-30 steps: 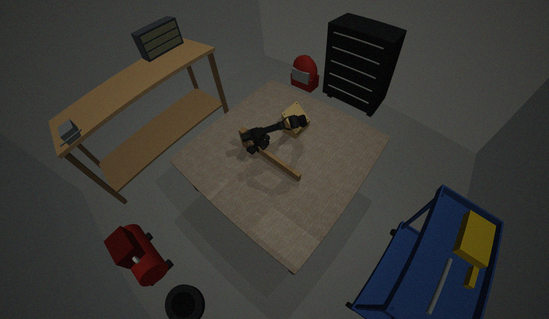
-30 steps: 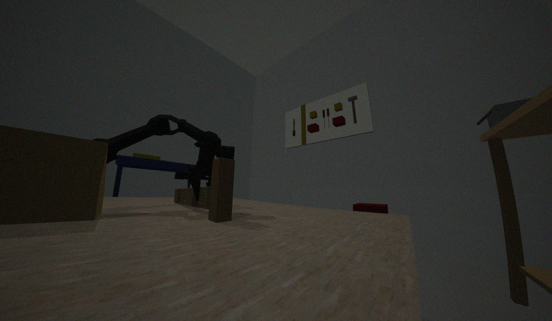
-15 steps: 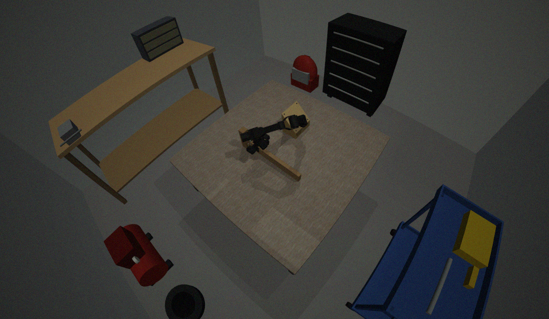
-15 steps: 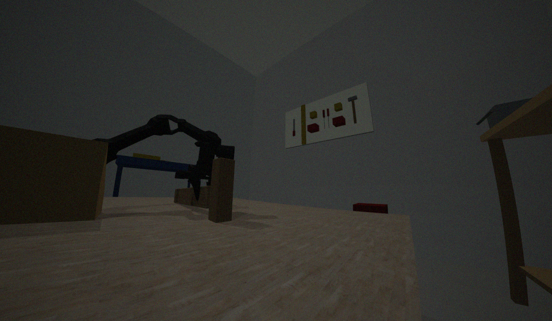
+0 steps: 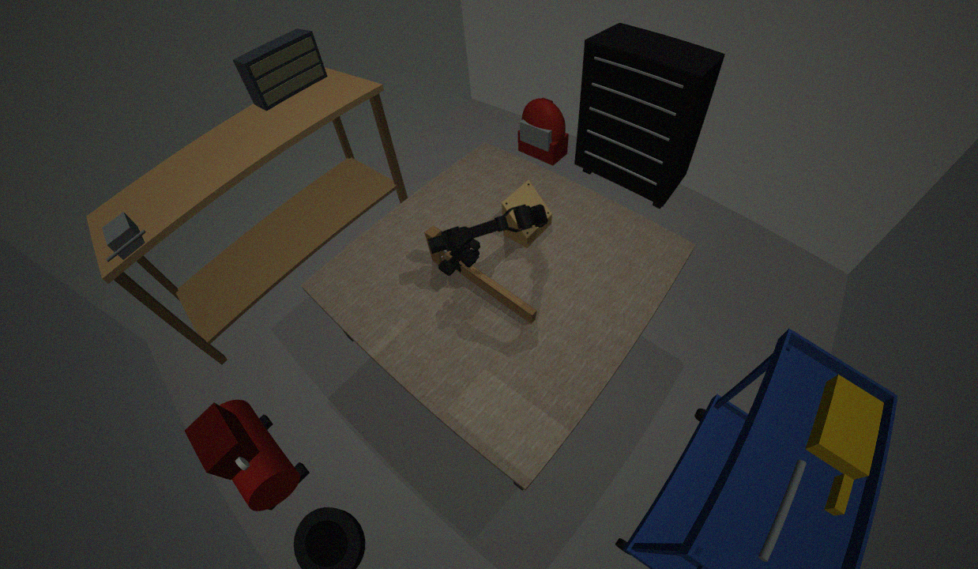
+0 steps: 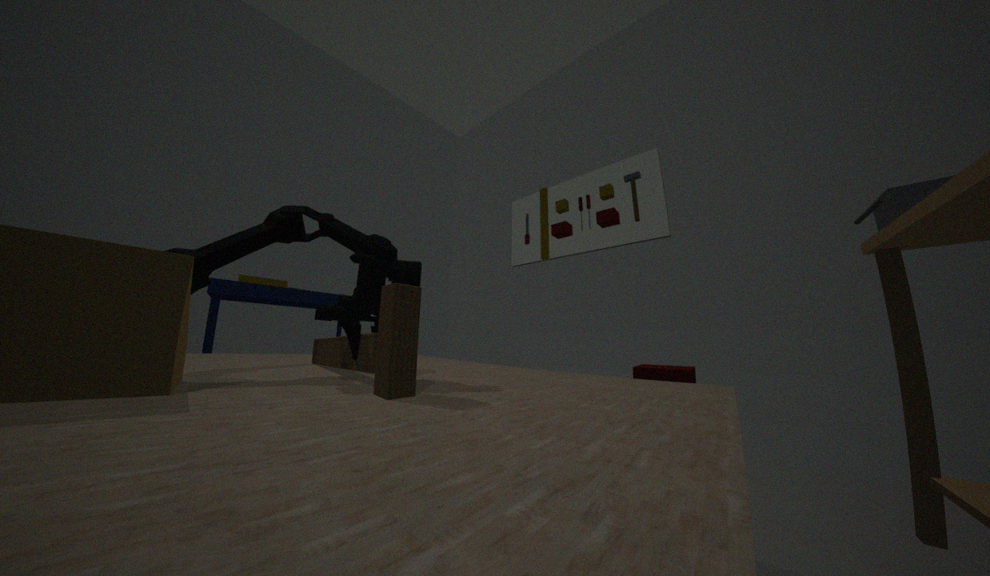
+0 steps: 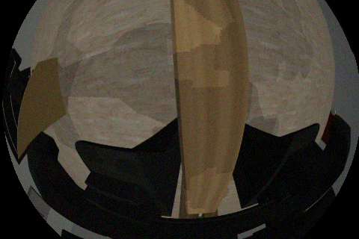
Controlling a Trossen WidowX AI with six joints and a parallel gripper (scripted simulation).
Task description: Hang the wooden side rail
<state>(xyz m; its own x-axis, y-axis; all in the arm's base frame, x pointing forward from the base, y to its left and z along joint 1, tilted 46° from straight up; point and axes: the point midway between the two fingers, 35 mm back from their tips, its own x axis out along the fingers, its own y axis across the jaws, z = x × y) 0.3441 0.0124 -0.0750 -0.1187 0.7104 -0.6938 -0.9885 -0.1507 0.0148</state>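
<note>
Right now my gripper tip is 1 cm short of the post, 14 cm to the left of it and 4 cm below it.
</note>
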